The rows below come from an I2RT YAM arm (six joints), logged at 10 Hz.
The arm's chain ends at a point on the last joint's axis. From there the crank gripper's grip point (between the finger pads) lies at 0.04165 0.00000 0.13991 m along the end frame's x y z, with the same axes.
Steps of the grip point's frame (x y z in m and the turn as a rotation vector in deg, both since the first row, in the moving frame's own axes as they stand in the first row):
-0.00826, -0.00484, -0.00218, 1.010, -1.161, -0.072
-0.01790, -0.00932, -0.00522, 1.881, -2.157, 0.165
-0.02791, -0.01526, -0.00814, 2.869, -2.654, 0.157
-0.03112, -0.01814, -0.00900, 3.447, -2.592, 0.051
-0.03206, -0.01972, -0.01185, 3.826, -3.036, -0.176
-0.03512, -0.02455, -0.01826, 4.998, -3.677, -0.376
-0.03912, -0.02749, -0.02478, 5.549, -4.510, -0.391
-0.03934, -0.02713, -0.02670, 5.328, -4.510, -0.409
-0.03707, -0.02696, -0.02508, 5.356, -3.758, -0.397
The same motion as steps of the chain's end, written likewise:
-0.00542, -0.00232, -0.00297, 1.010, -1.161, -0.072
-0.01261, -0.00482, -0.00661, 1.881, -2.157, 0.165
-0.02140, -0.00832, -0.00975, 2.869, -2.654, 0.157
-0.02476, -0.00971, -0.01049, 3.447, -2.592, 0.051
-0.02458, -0.01020, -0.01354, 3.826, -3.036, -0.176
-0.02603, -0.01201, -0.02010, 4.998, -3.677, -0.376
-0.02796, -0.01357, -0.02695, 5.549, -4.510, -0.391
-0.02818, -0.01374, -0.02892, 5.328, -4.510, -0.409
-0.02778, -0.01353, -0.02688, 5.356, -3.758, -0.397

